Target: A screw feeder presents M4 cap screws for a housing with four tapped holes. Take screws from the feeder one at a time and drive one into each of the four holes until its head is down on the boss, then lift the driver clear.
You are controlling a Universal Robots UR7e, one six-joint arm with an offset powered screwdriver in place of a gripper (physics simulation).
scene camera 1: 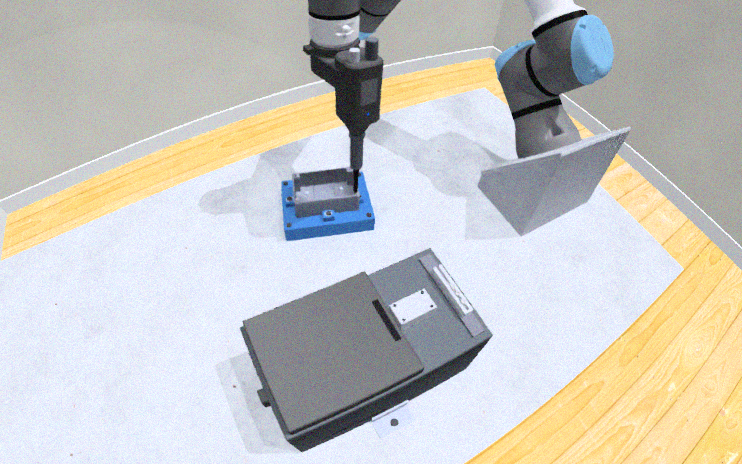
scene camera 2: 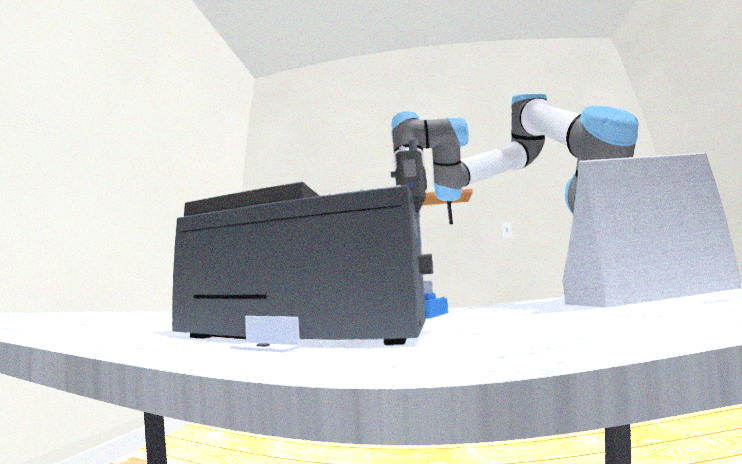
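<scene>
The grey open-topped housing sits in the blue fixture. My screwdriver stands upright, its bit tip down at the housing's front right corner in scene camera 1. In scene camera 2 its lower part is hidden behind the feeder. Whether a screw is on the bit, and how its head sits on the boss, is too small to tell. The dark screw feeder stands in front of the fixture, with a pale rail at its right end. The screws in the other corners cannot be made out.
A tilted grey panel stands at the right, before the arm's base. A small pale bracket is at the feeder's near side. A white plate with dark dots lies on the feeder's top.
</scene>
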